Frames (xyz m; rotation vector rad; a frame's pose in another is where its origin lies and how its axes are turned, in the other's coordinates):
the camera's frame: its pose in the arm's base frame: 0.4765 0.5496 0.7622 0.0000 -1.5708 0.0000
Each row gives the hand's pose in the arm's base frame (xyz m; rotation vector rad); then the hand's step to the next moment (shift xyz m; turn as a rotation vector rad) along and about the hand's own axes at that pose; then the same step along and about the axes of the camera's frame.
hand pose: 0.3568 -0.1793 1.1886 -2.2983 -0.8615 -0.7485
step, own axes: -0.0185 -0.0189 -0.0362 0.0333 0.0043 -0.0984
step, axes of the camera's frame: 0.0182 -0.0195 0.0360 0.0879 -0.0553 0.0050
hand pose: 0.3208 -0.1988 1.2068 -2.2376 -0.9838 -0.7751
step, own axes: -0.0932 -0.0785 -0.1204 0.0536 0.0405 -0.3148
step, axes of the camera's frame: 0.0366 -0.0804 0.1467 0.2375 -0.2159 0.0250
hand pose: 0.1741 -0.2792 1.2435 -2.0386 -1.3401 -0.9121
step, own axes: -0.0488 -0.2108 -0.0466 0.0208 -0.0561 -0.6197
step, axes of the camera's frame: 0.0055 0.0153 0.2207 0.4109 -0.4233 0.1989
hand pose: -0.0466 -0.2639 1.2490 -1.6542 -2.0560 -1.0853
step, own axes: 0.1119 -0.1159 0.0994 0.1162 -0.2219 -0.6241
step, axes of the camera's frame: -0.0390 0.1425 0.1184 0.4129 -0.3683 0.3822
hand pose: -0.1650 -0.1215 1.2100 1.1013 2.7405 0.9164
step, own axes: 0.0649 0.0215 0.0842 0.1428 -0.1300 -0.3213
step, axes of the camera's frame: -0.0468 0.0969 0.0137 0.2179 -0.1451 0.2683
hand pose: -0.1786 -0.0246 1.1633 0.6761 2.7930 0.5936
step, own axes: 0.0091 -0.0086 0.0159 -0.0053 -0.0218 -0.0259
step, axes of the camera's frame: -0.0189 0.0026 0.0067 0.0145 -0.0289 0.0114
